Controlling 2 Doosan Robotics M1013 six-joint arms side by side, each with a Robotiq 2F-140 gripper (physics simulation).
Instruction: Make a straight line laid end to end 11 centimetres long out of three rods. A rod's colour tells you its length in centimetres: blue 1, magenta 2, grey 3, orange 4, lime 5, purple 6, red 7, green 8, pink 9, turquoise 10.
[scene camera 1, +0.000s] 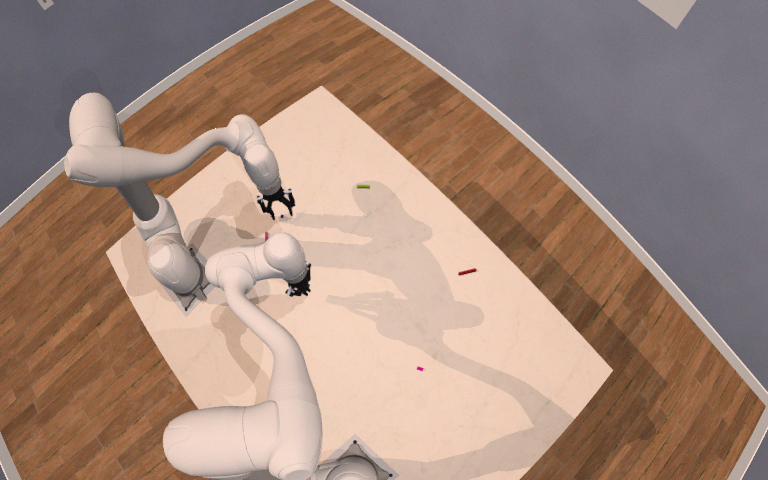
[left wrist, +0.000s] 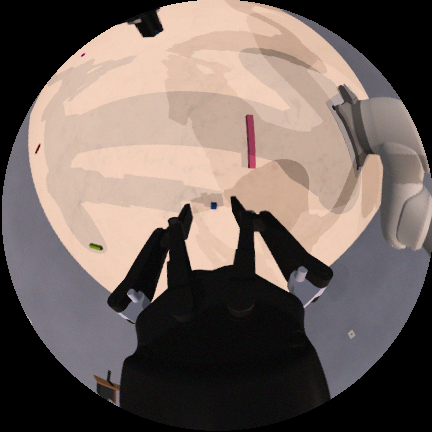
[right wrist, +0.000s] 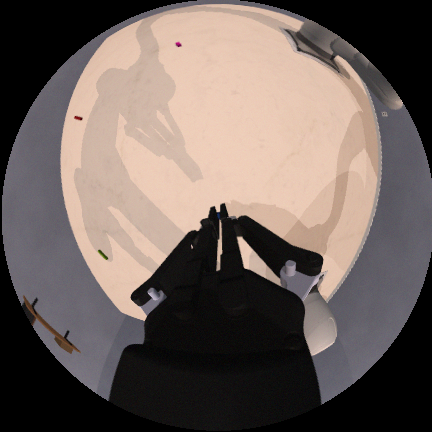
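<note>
A pink rod lies on the table, partly hidden by the right arm in the scene view. My left gripper is open. A small blue rod lies loose on the table between its spread fingertips, apart from the pink rod. My right gripper is shut on another blue rod, which shows as a small patch between the fingertips. That gripper is below the pink rod in the scene view.
A lime rod, a red rod and a magenta rod lie apart on the table. The right arm's wrist is close beside the pink rod in the scene view.
</note>
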